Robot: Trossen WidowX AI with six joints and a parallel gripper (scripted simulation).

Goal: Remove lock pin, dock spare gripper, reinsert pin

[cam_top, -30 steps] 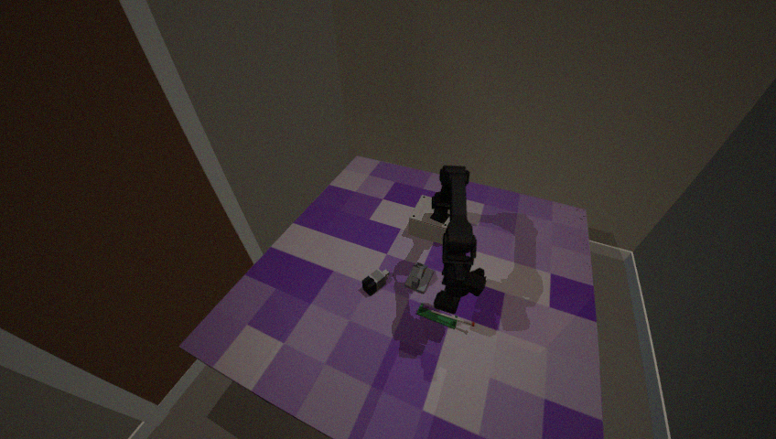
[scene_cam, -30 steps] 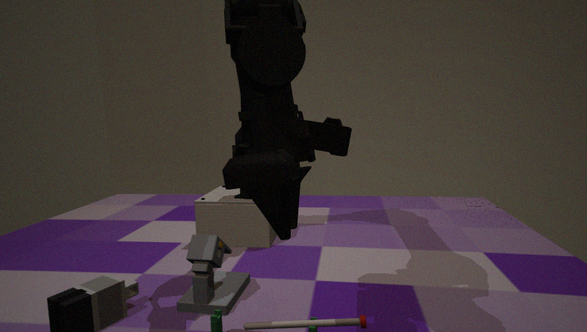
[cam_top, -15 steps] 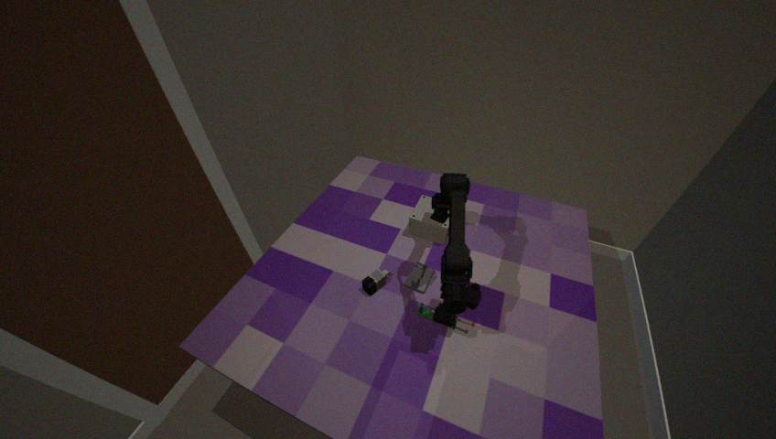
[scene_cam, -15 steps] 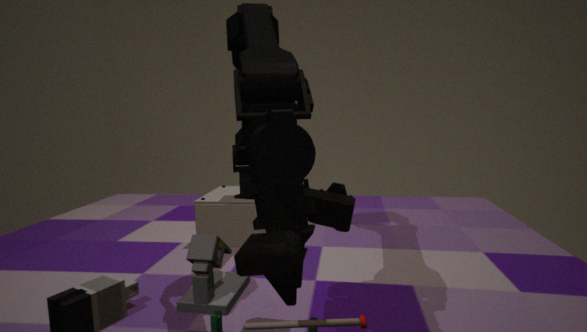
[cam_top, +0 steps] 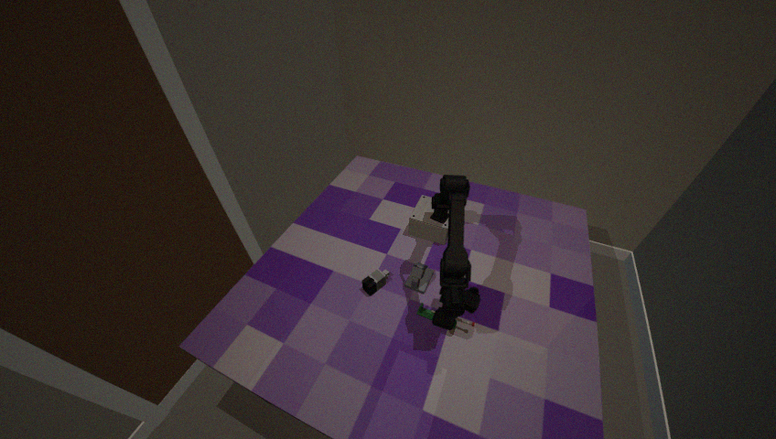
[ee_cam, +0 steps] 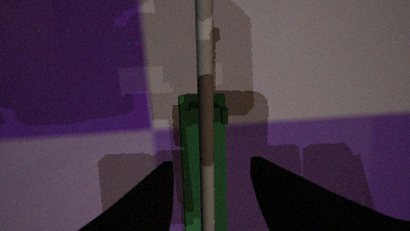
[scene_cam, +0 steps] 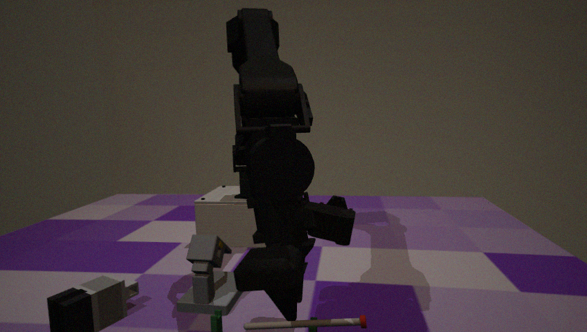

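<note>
The green rack is 40 mm to the right of my gripper tip, 30 mm below it and 10 mm ahead of it. Round my gripper tip: grey mount 170 mm to the right, 90 mm behind; then spare gripper 300 mm to the right, 30 mm below, 10 mm ahead.
</note>
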